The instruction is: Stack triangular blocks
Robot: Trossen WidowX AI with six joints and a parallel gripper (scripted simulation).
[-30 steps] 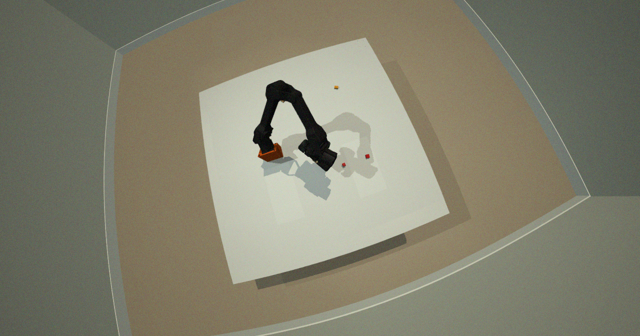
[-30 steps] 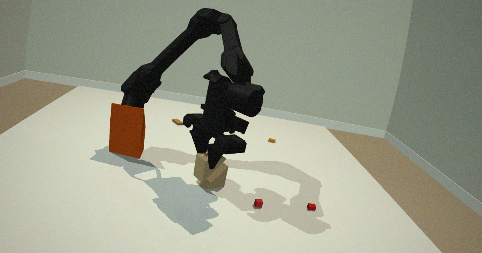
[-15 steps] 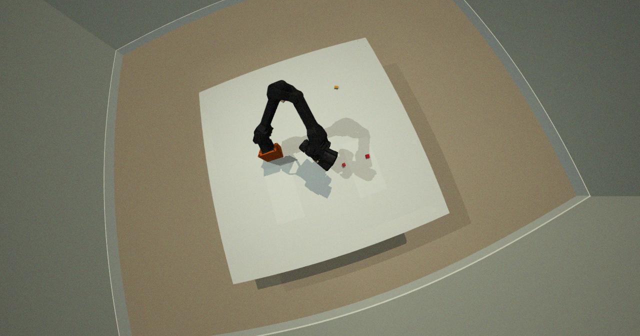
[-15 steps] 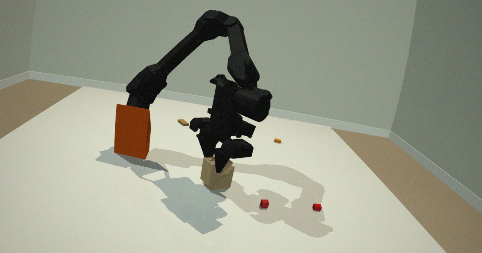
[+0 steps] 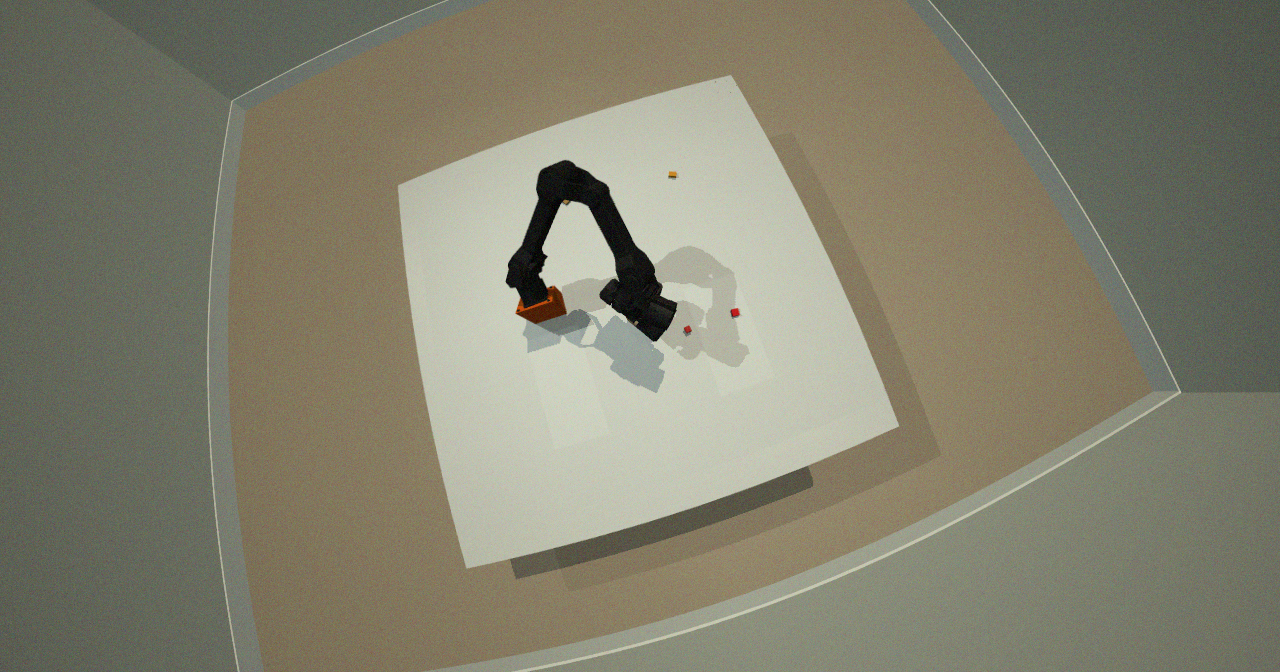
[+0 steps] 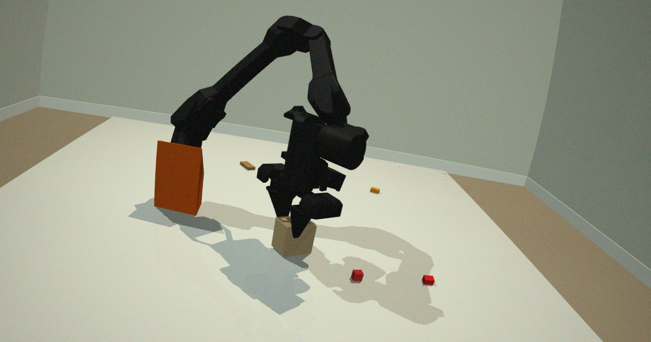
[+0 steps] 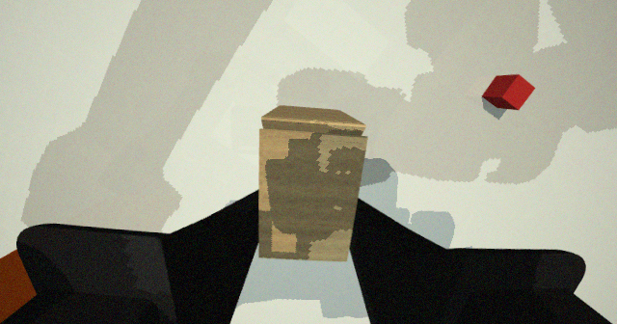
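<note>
My gripper tip is 10 mm below the triangular block. From my gripper tip the other things lie so: small orange piece (400 mm to the left, 280 mm ahead, 40 mm below); flat tan piece (460 mm to the left, 80 mm behind, 40 mm below).
</note>
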